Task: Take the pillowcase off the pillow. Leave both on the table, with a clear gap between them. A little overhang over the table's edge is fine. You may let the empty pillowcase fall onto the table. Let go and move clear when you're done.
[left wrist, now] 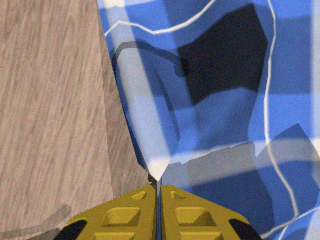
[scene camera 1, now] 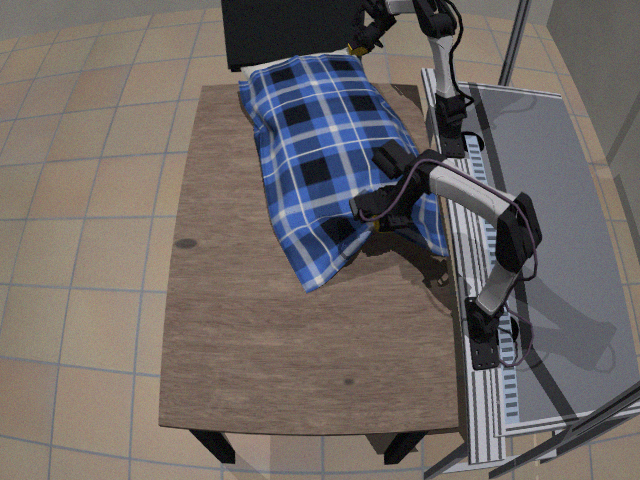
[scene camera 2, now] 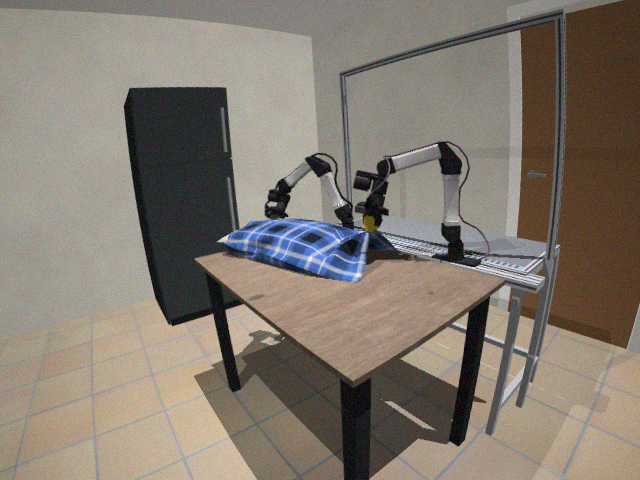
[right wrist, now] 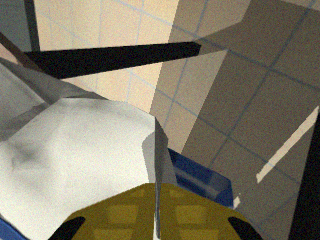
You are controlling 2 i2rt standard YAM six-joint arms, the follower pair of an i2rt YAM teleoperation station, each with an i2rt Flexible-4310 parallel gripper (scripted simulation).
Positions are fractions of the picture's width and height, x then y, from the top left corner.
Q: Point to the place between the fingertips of my left gripper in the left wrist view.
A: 0.50, 0.81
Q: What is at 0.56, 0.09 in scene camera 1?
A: My right gripper.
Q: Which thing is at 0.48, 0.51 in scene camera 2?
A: A blue plaid pillowcase.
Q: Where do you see a white pillow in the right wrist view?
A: At 0.23, 0.62
